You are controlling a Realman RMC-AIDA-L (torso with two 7-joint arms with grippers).
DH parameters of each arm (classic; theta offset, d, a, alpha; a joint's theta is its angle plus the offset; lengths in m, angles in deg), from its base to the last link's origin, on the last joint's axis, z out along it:
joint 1: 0 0.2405 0 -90
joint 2: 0 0 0 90
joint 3: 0 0.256 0 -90
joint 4: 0 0 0 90
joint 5: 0 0.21 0 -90
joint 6: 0 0 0 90
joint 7: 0 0.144 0 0
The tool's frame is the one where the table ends.
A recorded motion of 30 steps. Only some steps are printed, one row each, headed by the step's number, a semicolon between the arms.
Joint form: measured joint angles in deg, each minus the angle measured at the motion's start. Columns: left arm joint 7, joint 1, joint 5, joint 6, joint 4, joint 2, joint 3; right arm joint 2, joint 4, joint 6, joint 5, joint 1, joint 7, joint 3.
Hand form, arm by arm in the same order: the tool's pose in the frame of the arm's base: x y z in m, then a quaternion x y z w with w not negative. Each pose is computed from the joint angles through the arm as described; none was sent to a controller.
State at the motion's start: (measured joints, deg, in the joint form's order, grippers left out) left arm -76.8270 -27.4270 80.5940 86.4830 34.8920 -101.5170 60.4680; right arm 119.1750 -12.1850 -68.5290 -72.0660 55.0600 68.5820 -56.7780
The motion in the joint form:
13: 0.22 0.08 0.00 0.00 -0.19 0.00 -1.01; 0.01 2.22 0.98 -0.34 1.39 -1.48 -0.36
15: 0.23 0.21 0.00 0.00 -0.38 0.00 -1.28; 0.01 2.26 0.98 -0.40 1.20 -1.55 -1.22
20: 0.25 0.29 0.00 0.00 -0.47 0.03 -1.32; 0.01 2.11 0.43 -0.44 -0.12 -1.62 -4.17
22: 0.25 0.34 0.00 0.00 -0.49 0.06 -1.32; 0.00 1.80 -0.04 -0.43 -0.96 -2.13 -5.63
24: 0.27 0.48 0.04 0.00 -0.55 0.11 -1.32; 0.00 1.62 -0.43 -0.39 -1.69 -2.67 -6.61
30: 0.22 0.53 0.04 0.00 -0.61 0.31 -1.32; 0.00 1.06 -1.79 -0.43 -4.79 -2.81 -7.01
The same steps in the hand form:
13: -0.2690 0.3598 0.1081 -0.92030 -0.14911 -0.28979 0.21642; 0.1127 0.4244 -0.0607 -0.88646 0.19054 0.38940 0.16201
15: -0.2705 0.3592 0.1087 -0.91906 -0.15175 -0.29088 0.21837; 0.1145 0.4225 -0.0628 -0.88989 0.18889 0.38360 0.15900
20: -0.2713 0.3588 0.1088 -0.91878 -0.15292 -0.29075 0.21891; 0.1236 0.4142 -0.0684 -0.89926 0.18608 0.36732 0.14762
22: -0.2718 0.3586 0.1090 -0.91873 -0.15340 -0.29047 0.21915; 0.1283 0.4097 -0.0704 -0.90409 0.18003 0.36014 0.14324
24: -0.2730 0.3579 0.1092 -0.91868 -0.15476 -0.28959 0.21959; 0.1326 0.4061 -0.0718 -0.90715 0.17585 0.35545 0.14077
30: -0.2739 0.3577 0.1105 -0.91873 -0.15549 -0.28834 0.22047; 0.1503 0.3964 -0.0707 -0.90396 0.18888 0.35669 0.14123

